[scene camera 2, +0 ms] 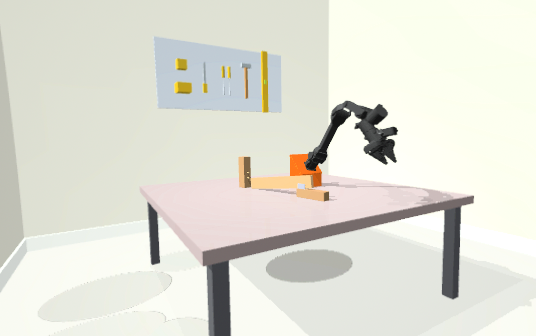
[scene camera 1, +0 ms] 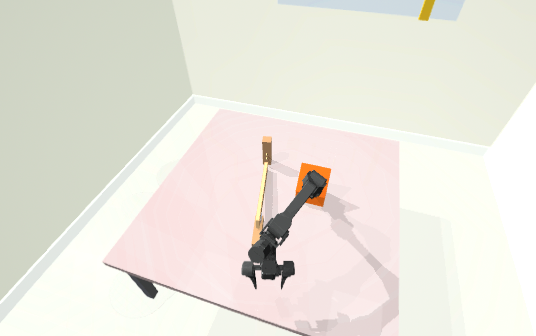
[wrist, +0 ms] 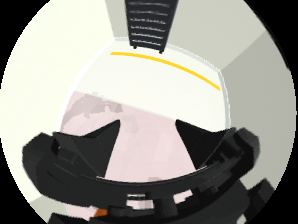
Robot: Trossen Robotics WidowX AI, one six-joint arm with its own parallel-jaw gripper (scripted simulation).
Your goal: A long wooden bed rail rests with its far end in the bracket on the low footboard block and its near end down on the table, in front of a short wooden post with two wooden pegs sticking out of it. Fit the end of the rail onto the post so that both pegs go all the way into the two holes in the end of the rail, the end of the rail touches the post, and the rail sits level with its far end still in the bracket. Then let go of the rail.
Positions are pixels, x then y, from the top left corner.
my gripper: scene camera 2; scene camera 1 268,289; wrist
same spot on my gripper: [scene camera 2: 378,153] = [wrist: 199,144]
